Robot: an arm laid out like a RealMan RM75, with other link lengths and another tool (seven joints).
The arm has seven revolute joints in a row. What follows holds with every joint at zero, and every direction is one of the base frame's. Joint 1 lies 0.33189 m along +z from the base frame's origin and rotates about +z. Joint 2 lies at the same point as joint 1 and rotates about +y. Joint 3 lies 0.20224 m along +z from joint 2 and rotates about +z. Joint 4 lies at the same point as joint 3 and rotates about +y. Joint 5 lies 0.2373 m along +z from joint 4 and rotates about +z. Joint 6 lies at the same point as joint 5 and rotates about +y. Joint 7 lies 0.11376 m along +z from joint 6 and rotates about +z. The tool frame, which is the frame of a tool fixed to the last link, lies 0.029 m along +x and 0.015 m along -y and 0.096 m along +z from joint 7; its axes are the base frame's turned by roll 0.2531, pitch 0 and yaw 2.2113 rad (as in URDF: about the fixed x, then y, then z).
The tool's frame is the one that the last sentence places.
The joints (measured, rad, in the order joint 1, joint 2, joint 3, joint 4, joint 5, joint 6, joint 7), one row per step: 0.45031 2.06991 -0.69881 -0.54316 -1.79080 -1.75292 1.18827; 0.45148 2.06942 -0.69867 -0.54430 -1.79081 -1.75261 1.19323; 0.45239 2.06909 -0.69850 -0.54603 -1.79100 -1.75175 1.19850; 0.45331 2.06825 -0.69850 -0.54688 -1.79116 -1.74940 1.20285; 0.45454 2.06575 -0.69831 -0.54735 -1.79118 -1.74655 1.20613; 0.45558 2.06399 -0.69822 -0.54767 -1.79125 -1.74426 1.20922; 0.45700 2.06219 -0.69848 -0.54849 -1.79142 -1.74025 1.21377; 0.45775 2.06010 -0.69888 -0.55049 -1.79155 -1.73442 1.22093; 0.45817 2.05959 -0.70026 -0.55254 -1.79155 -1.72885 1.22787; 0.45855 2.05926 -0.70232 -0.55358 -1.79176 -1.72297 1.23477; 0.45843 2.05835 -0.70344 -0.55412 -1.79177 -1.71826 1.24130; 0.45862 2.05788 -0.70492 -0.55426 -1.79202 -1.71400 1.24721; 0.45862 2.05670 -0.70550 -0.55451 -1.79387 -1.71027 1.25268
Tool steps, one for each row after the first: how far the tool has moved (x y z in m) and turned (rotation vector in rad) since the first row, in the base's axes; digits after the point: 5 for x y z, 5 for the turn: -0.00024 0.00039 0.00032 -0.00198 0.00035 -0.00197; -0.00036 0.00085 0.00066 -0.00369 0.00019 -0.00447; -0.00013 0.00150 0.00097 -0.00451 -0.00106 -0.00775; 0.00049 0.00250 0.00183 -0.00363 -0.00400 -0.01061; 0.00091 0.00326 0.00240 -0.00343 -0.00603 -0.01319; 0.00144 0.00435 0.00296 -0.00328 -0.00902 -0.01714; 0.00245 0.00569 0.00375 -0.00304 -0.01305 -0.02415; 0.00307 0.00664 0.00389 -0.00412 -0.01589 -0.03066; 0.00374 0.00737 0.00363 -0.00635 -0.01860 -0.03764; 0.00459 0.00794 0.00370 -0.00810 -0.02051 -0.04481; 0.00520 0.00834 0.00347 -0.01057 -0.02209 -0.05096; 0.00620 0.00864 0.00347 -0.01299 -0.02503 -0.05693
